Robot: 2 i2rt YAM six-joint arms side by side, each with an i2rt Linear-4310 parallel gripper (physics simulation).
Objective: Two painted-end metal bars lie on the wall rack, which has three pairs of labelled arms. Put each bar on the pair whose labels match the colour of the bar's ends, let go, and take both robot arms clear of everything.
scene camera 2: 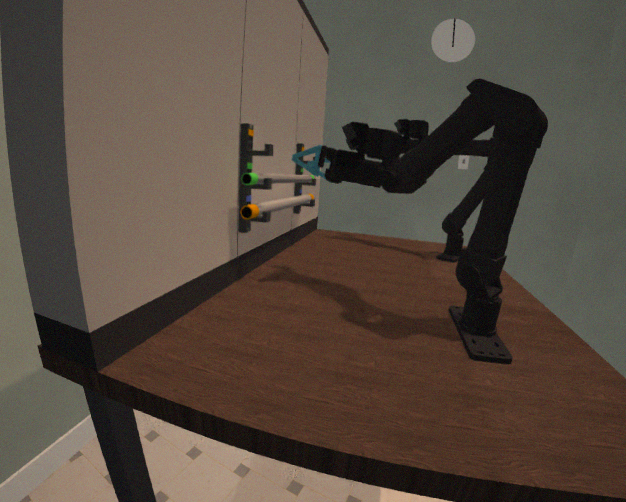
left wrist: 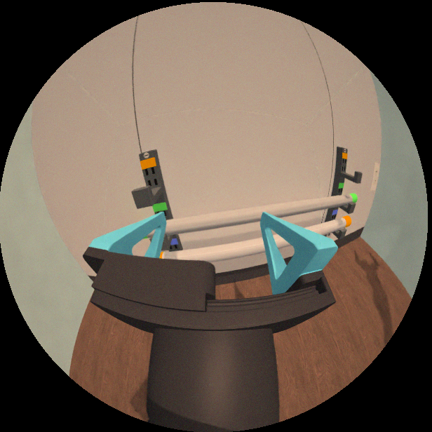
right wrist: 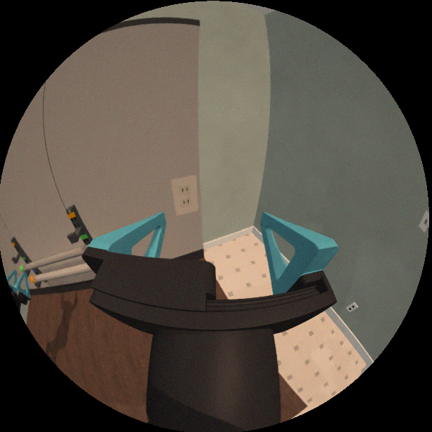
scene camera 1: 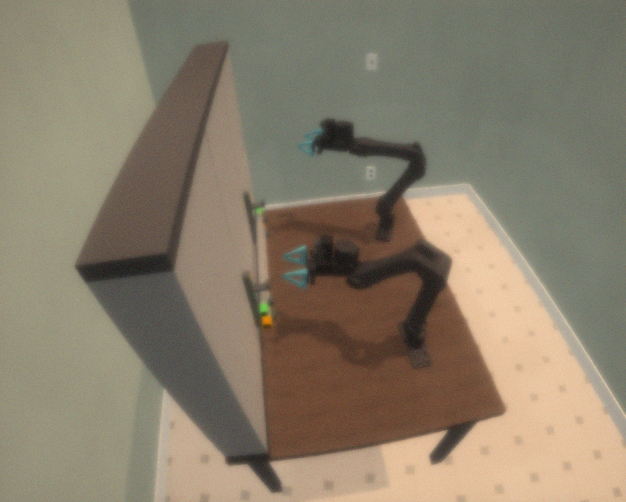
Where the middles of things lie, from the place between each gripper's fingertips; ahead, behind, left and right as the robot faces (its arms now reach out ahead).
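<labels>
The green-ended bar [scene camera 1: 259,220] is there, and my right gripper stands 16 cm above it, 15 cm short of it and 52 cm to the right of it. The orange-ended bar [scene camera 2: 251,211], as I count it from my right hand, is 52 cm to the left, 15 cm ahead and 23 cm below.
My left gripper is 5 cm above the green-ended bar, while being 11 cm to the left of it and 8 cm short of it. From my left hand I find the orange-ended bar 12 cm to the right, 12 cm below and 9 cm ahead.
</labels>
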